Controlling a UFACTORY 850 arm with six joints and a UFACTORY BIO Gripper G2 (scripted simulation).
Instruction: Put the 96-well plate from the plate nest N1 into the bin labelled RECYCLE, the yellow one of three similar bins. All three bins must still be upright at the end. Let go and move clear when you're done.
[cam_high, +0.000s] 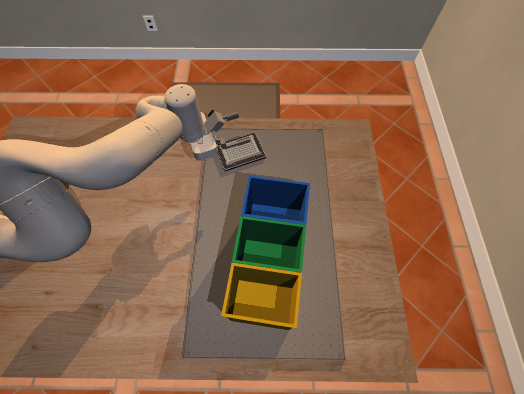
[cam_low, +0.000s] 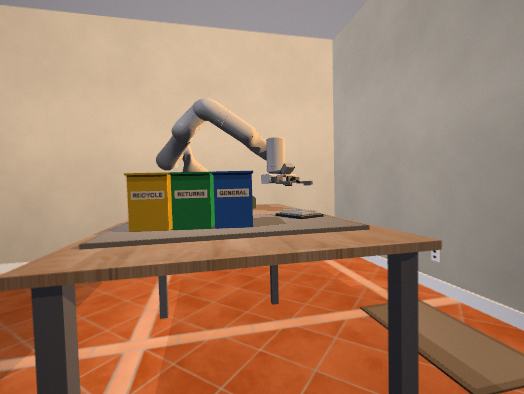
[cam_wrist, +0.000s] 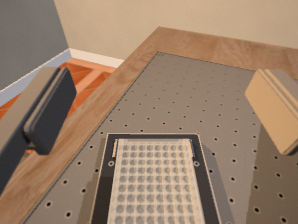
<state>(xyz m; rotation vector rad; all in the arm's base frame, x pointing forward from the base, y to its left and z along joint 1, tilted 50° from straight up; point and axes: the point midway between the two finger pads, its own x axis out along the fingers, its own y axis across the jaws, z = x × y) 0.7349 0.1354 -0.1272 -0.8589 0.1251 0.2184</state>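
My hand is 12 cm above the clear 96-well plate. Also, from my hand: blue general bin: 8 cm ahead, 30 cm to the right, 5 cm below; grey perforated mat: 5 cm ahead, 30 cm to the right, 14 cm below; dark plate nest N1: 13 cm below.
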